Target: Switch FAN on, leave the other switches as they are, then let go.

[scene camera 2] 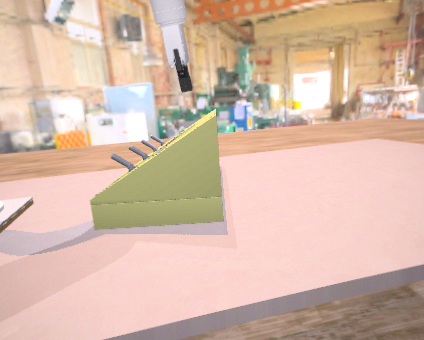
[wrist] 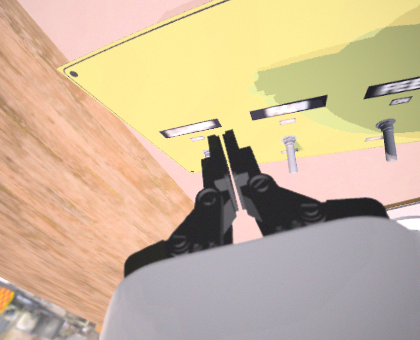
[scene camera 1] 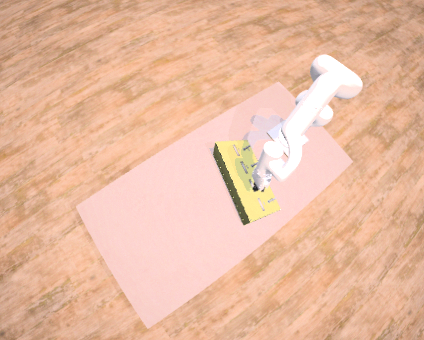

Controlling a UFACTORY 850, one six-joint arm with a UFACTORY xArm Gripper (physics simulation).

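A yellow wedge-shaped switch box (scene camera 1: 252,212) (scene camera 2: 175,185) (wrist: 150,85) stands with a sloping face. Several grey levers stick out of it; in scene camera 2 one lever (scene camera 2: 122,162) stands lowest on the slope. In the wrist view a middle lever (wrist: 292,159) sits below a blurred label (wrist: 289,107) that may read FAN. A right lever (wrist: 390,142) is under a label starting FEE. A left lever (wrist: 207,153) is mostly hidden behind a finger, its label unreadable. My gripper (scene camera 1: 256,189) (scene camera 2: 186,91) (wrist: 225,150) is shut and empty, above the box, apart from it.
The box stands on a pink table top (scene camera 1: 150,240) (scene camera 2: 320,215). The arm's base plate (scene camera 1: 275,131) (scene camera 2: 20,207) is on the lever side of the box. The arm's shadow falls across part of the sloping face. Wooden floor (scene camera 1: 75,75) surrounds the table top.
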